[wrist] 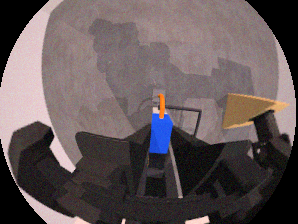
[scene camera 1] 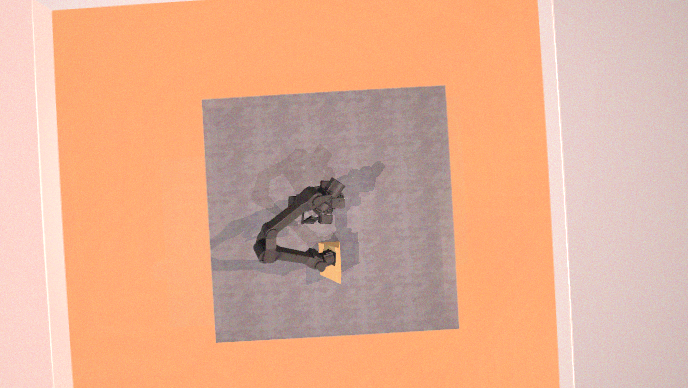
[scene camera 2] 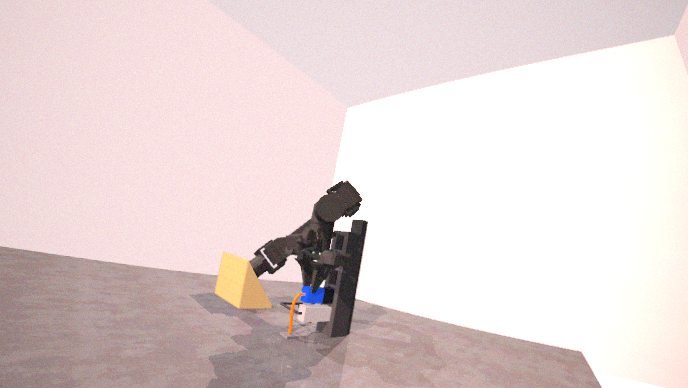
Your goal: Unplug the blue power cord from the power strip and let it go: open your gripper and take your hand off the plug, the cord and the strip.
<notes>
In view: my gripper (scene camera 2: 309,291) and a blue plug (wrist: 161,128).
My gripper shows as well in the wrist view (wrist: 160,127).
</notes>
